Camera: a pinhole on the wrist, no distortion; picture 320 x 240 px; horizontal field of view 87.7 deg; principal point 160.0 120.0 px. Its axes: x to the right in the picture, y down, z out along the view. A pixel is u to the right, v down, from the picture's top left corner.
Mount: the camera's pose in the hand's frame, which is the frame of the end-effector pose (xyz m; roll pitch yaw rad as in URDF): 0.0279 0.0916 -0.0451 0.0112 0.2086 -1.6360
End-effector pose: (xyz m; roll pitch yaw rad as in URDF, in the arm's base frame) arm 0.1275 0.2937 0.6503 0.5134 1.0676 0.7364
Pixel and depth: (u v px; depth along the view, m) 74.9 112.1 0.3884
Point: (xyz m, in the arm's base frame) 0.4134 0.5467 0.8460
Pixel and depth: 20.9 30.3 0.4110
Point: 0.3487 0.6318 1.0724
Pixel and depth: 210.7 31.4 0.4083
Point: 0.3721 0.1826 0.9450
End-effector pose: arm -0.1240 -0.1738 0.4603 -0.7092 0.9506 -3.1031
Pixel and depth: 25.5 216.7 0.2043
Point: -0.2115 -0.4550 0.3441
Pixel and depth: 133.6 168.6 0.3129
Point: -0.3129 -0.4112 0.4610
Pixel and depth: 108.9 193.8 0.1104
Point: -0.1548 -0.2958 0.3921
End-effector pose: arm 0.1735 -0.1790 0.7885 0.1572 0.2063 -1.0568
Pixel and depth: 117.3 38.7 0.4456
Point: 0.1759 -0.0613 1.2457
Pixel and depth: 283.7 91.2 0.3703
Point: -0.0841 -0.3052 1.0141
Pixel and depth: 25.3 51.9 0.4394
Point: 0.4050 -0.0108 1.3135
